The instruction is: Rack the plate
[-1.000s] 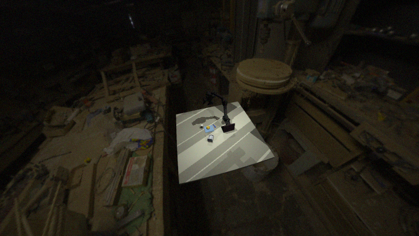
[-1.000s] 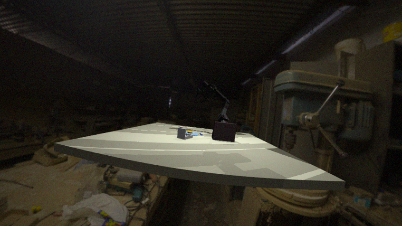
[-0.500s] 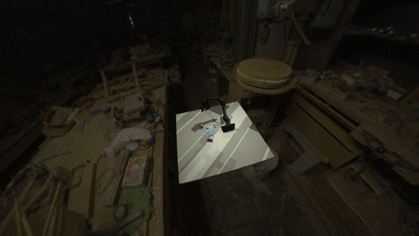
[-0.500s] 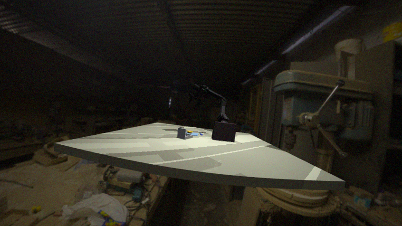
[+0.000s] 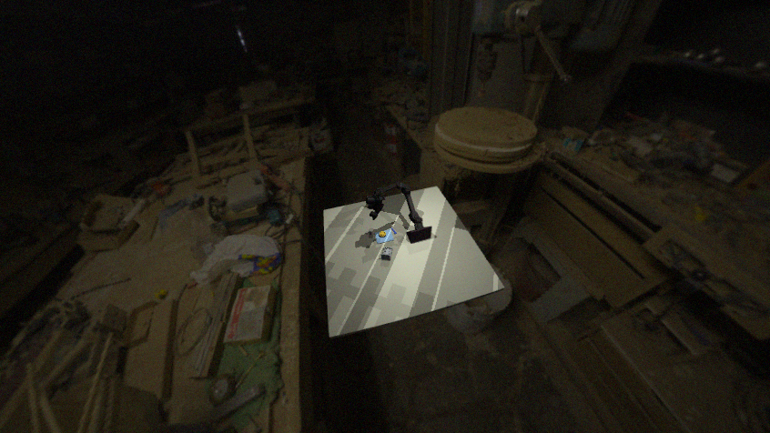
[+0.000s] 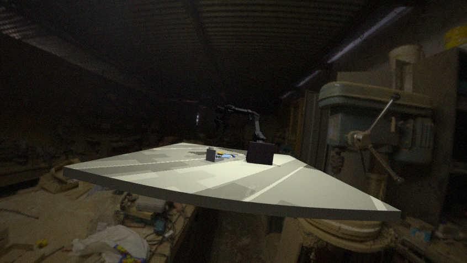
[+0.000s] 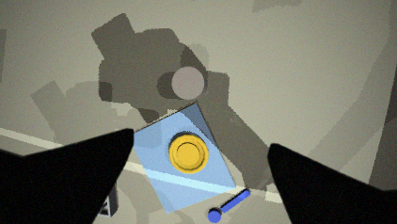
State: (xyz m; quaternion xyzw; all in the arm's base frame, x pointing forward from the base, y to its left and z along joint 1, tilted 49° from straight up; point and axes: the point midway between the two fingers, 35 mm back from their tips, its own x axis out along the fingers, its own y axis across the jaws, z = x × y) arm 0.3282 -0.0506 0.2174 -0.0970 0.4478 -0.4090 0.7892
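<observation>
My gripper tip is 30 mm past the yellow plate, 60 mm to the right of it and 170 mm above it. Also, from my gripper tip: blue mat 40 mm behind, 80 mm to the left, 180 mm below; white cup 60 mm ahead, 10 mm to the left, 160 mm below; blue spoon 150 mm behind, 60 mm to the left, 180 mm below.
</observation>
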